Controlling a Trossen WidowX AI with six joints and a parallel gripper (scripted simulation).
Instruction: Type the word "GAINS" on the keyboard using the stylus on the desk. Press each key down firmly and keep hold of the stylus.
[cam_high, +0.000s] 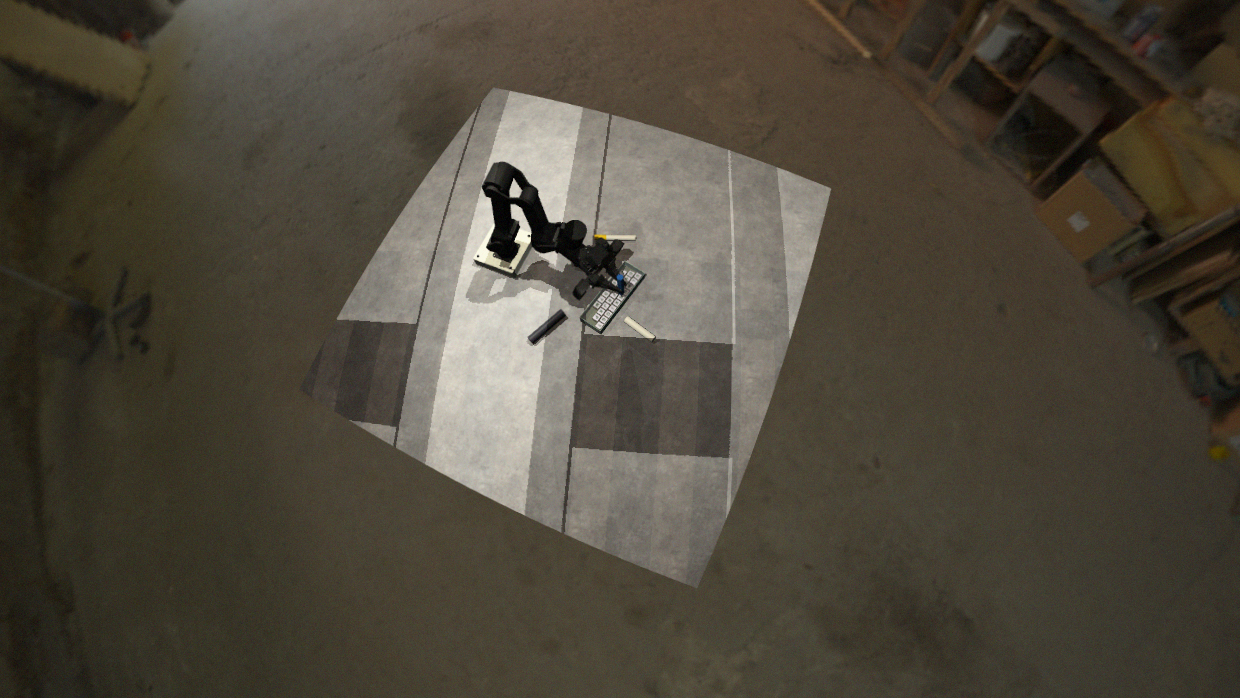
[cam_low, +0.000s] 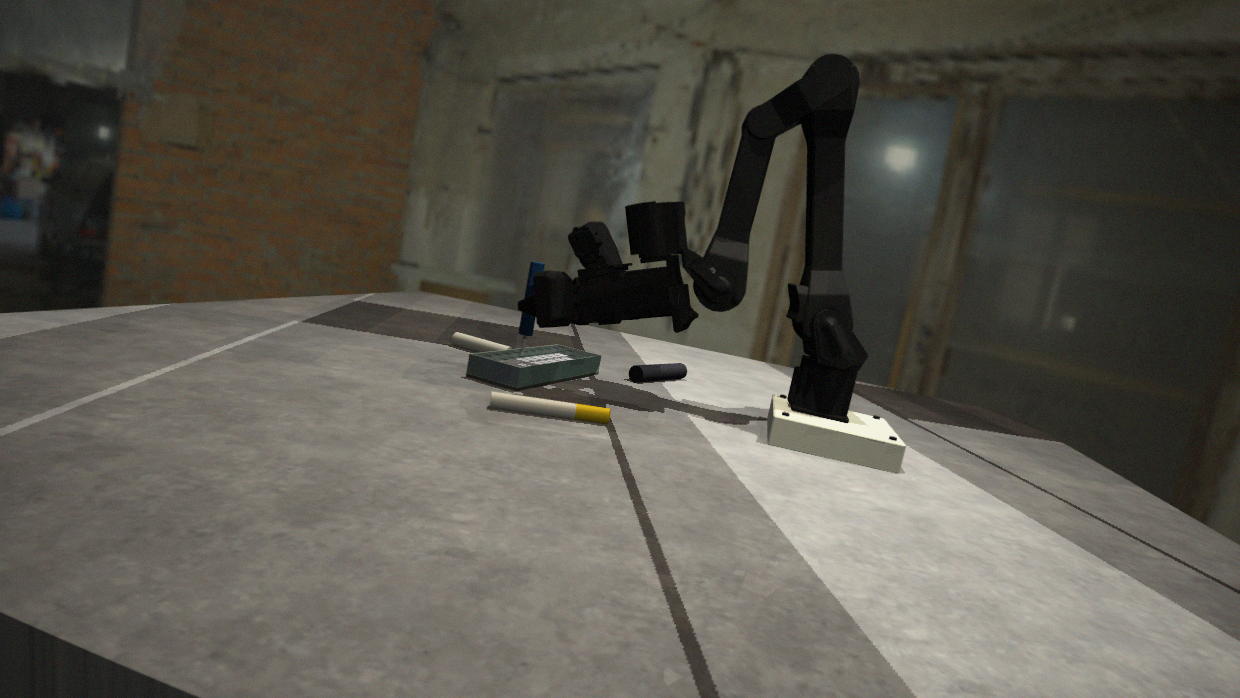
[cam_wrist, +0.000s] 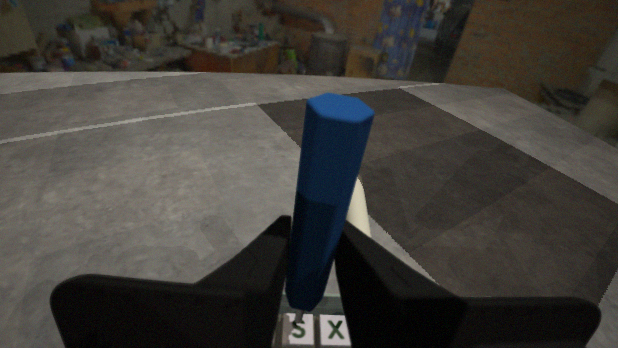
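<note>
The stylus tip lies 1 cm behind my gripper tip and 5 cm below it. Round my gripper tip: black cylinder: 17 cm behind, 15 cm to the right, 7 cm below; cream cylinder: 7 cm ahead, 6 cm to the right, 7 cm below; blue stylus: 1 cm behind, 2 cm below.
</note>
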